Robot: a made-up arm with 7 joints. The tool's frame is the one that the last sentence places.
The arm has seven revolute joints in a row. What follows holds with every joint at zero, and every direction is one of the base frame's.
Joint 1 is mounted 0.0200 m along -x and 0.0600 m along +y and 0.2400 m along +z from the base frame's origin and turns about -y.
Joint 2 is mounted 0.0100 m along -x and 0.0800 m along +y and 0.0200 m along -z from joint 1 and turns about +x.
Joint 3 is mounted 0.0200 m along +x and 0.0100 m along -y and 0.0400 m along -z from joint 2 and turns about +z.
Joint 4 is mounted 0.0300 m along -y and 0.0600 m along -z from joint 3 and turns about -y.
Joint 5 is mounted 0.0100 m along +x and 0.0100 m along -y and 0.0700 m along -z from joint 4 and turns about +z.
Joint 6 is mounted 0.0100 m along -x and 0.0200 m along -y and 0.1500 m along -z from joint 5 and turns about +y.
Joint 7 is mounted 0.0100 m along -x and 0.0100 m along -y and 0.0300 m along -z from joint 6 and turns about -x.
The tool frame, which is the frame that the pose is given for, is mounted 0.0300 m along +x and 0.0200 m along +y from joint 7; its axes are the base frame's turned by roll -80.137, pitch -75.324 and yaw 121.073 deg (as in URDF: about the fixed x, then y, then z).
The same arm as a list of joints. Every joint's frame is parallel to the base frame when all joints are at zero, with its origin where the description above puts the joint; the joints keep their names.
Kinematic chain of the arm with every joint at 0, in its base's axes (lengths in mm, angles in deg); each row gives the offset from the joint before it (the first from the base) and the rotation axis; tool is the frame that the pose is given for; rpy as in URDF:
joint 1: xyz -20.0 60.0 240.0 axis -y
joint 2: xyz -10.0 80.0 -20.0 axis +x
joint 3: xyz 20.0 -10.0 -40.0 axis +z
joint 4: xyz 0.0 -30.0 -60.0 axis -y
joint 5: xyz 10.0 -10.0 -70.0 axis +z
joint 6: xyz -10.0 -20.0 -150.0 axis +y
joint 7: xyz -10.0 -10.0 -30.0 axis -x
tool: xyz 30.0 20.0 0.0 rpy -80.14 -75.32 121.07

